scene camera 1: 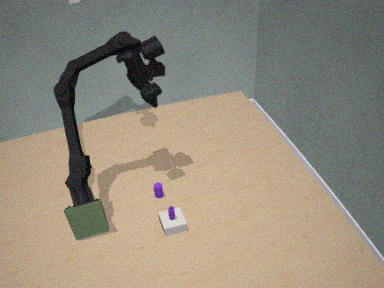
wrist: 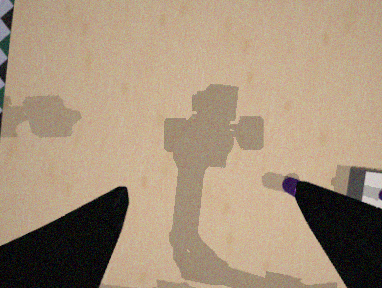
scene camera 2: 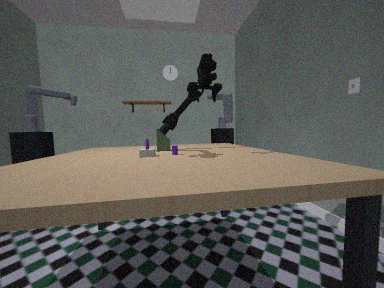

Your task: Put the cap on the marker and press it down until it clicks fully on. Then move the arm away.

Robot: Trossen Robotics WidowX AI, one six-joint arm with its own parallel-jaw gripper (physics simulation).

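Seen in the pictures: gripper, fingertip midpoint: (scene camera 1: 151, 100) (wrist: 211, 191) (scene camera 2: 206, 101); arm's base, origin of the base link: (scene camera 1: 83, 204) (scene camera 2: 161, 132).
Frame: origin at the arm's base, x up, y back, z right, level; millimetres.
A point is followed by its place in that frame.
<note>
The purple cap (scene camera 1: 158, 190) @(x -81, y -267, z -20 mm) (scene camera 2: 175, 150) @(x -98, y -287, z -35 mm) (wrist: 289, 186) @(x -93, y -277, z -50 mm) stands upright on the table, apart from the marker; in the wrist view the right finger partly hides it. The purple marker (scene camera 1: 171, 213) @(x -52, y -251, z 119 mm) (scene camera 2: 147, 144) @(x -59, y -263, z 110 mm) stands upright in a white block (scene camera 1: 173, 227) @(x -88, y -242, z 147 mm) (scene camera 2: 147, 153) @(x -104, y -293, z 114 mm) (wrist: 371, 185) @(x -85, y -274, z 89 mm), its narrow tip up and uncapped. In the wrist view the block is cut off at the right edge. My gripper (scene camera 1: 155, 104) @(x 160, y -340, z -203 mm) (scene camera 2: 215, 99) (wrist: 211, 191) @(x 160, y -340, z -203 mm) is open and empty, high above the table, pointing down, and off to one side of the cap and the marker.
The arm rises from a green base (scene camera 1: 87, 220) @(x -40, y 7, z 35 mm) (scene camera 2: 163, 141) @(x -59, y -57, z -4 mm) left of the block in scene camera 1. The wooden table (scene camera 1: 260, 200) @(x -123, y -574, z 166 mm) (scene camera 2: 200, 180) @(x -123, y -774, z 6 mm) carries the arm's shadow. Walls stand behind and at the right. Other grey arms (scene camera 2: 52, 93) stand in the background.
</note>
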